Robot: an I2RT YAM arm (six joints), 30 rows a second.
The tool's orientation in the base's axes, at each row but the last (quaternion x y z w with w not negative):
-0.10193, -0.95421, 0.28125, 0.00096
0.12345, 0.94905, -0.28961, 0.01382
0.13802, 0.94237, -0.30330, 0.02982
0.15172, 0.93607, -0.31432, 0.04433
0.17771, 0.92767, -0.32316, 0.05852
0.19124, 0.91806, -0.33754, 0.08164
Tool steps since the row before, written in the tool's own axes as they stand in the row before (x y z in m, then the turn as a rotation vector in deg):
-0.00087, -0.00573, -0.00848, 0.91, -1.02, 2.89
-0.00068, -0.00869, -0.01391, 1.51, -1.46, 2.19
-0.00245, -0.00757, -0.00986, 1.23, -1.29, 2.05
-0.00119, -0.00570, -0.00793, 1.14, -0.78, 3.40
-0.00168, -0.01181, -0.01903, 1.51, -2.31, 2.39
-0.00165, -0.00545, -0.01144, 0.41, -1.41, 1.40
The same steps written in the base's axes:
0.00024, -0.00032, 0.01026, -1.26, -2.21, -1.94
-0.00082, 0.00057, 0.01639, -1.92, -2.04, -1.17
0.00052, -0.00076, 0.01264, -1.60, -1.89, -1.11
-0.00055, 0.00016, 0.00982, -1.37, -2.34, -2.47
-0.00266, 0.00272, 0.02214, -2.27, -2.72, -0.87
-0.00094, 0.00315, 0.01235, -0.92, -1.78, -0.35

